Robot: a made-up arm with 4 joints. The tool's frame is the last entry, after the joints.
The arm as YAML. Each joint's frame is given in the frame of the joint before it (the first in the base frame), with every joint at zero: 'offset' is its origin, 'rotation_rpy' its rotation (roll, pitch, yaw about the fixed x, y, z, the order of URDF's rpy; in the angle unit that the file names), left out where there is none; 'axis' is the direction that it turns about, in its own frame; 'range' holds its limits. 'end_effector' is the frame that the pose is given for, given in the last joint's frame.
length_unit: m
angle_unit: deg
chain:
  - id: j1
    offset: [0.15, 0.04, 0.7]
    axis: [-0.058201, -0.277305, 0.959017]
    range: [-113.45, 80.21]
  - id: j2
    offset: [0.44, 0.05, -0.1]
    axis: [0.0, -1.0, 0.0]
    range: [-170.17, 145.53]
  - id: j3
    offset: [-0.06, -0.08, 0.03]
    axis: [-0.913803, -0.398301, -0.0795]
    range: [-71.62, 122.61]
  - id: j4
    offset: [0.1, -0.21, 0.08]
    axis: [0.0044, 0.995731, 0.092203]
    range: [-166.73, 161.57]
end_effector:
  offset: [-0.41, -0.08, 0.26]
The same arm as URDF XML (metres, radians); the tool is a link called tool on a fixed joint. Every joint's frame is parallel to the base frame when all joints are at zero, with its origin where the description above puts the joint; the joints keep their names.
<robot name="arm">
<joint name="j1" type="revolute"><parent link="base"/><child link="link1"/><origin xyz="0.15 0.04 0.7" rpy="0 0 0"/><axis xyz="-0.058201 -0.277305 0.959017"/><limit lower="-1.9801" upper="1.3999"/></joint>
<joint name="j2" type="revolute"><parent link="link1"/><child link="link2"/><origin xyz="0.44 0.05 -0.1" rpy="0 0 0"/><axis xyz="0 -1 0"/><limit lower="-2.97" upper="2.54"/></joint>
<joint name="j3" type="revolute"><parent link="link2"/><child link="link3"/><origin xyz="-0.06 -0.08 0.03" rpy="0 0 0"/><axis xyz="-0.913803 -0.398301 -0.0795"/><limit lower="-1.25" upper="2.1399"/></joint>
<joint name="j4" type="revolute"><parent link="link3"/><child link="link4"/><origin xyz="0.1 -0.21 0.08" rpy="0 0 0"/><axis xyz="0.0044 0.995731 0.092203"/><limit lower="-2.91" upper="2.8199"/></joint>
<joint name="tool_fixed" type="fixed"><parent link="link4"/><child link="tool"/><origin xyz="-0.41 -0.08 0.26" rpy="0 0 0"/></joint>
<link name="base"/>
<link name="link1"/>
<link name="link2"/>
<link name="link3"/>
<link name="link4"/>
<link name="tool"/>
</robot>

